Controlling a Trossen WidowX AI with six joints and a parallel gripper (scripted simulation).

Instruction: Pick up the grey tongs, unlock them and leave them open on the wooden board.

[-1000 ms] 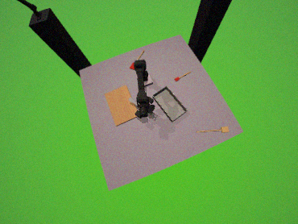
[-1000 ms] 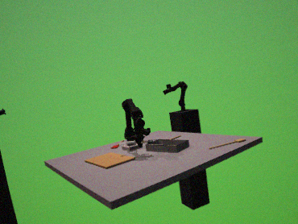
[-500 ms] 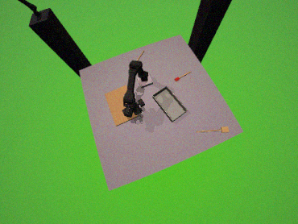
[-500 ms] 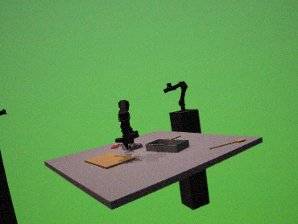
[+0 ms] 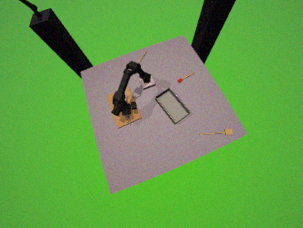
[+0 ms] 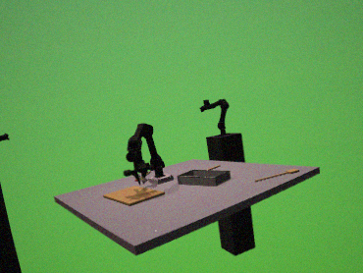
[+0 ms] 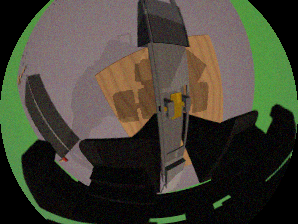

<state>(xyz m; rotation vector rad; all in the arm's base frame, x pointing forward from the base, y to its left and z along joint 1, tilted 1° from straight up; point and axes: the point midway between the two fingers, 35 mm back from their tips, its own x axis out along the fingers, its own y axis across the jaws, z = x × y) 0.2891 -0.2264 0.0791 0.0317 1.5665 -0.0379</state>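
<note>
Now: gripper tip 40 mm below the yellow lock piece and 30 mm short of it. Also, from my gripper tip: roasting tin 400 mm to the left, 50 mm below, 30 mm ahead; wooden board 80 mm behind, 70 mm below, 50 mm to the right.
</note>
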